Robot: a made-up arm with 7 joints.
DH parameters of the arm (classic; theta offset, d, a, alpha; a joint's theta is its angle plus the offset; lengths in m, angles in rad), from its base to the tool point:
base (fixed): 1.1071 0 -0.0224 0
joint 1: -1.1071 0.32 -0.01 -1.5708
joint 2: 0 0 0.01 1.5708
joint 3: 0 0.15 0.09 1.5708
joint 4: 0 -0.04 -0.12 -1.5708
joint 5: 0 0.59 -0.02 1.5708
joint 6: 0 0 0.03 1.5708
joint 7: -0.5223 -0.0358 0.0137 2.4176
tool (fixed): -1.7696 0.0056 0 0
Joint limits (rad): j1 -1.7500..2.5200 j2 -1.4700..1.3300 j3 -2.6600..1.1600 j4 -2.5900..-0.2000 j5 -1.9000..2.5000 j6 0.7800..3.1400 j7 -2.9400..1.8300
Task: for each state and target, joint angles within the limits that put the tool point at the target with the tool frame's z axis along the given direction. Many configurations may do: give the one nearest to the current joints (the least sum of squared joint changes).
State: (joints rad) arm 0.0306 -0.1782 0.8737 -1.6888 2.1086 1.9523 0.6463
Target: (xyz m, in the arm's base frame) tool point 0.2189 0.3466 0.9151 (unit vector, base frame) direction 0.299 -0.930 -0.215
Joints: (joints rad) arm 0.2833 -0.4526 0.4952 -1.2446 2.5000 2.5934 0.7447
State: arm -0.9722 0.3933 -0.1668 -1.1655 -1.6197 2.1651 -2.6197
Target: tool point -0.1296 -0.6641 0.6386 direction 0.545 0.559 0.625
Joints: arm -1.3587 0.0171 -0.5476 -1.4762 -1.4972 2.5067 -2.4877
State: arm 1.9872 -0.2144 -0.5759 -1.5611 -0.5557 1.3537 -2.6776
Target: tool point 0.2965 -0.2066 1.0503 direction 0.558 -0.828 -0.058
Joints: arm 1.9240 -1.1114 -0.4928 -1.1383 -0.2714 1.5277 -2.6761
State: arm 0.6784 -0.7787 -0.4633 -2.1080 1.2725 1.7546 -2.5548
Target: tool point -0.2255 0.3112 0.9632 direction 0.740 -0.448 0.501
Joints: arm 0.7121 -1.1126 0.5928 -1.6980 0.8635 1.5463 -2.6118
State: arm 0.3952 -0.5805 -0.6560 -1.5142 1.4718 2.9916 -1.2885
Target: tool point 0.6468 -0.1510 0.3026 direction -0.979 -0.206 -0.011
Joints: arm 0.4151 0.0749 -0.5814 -2.0106 1.4544 2.2646 -1.9278
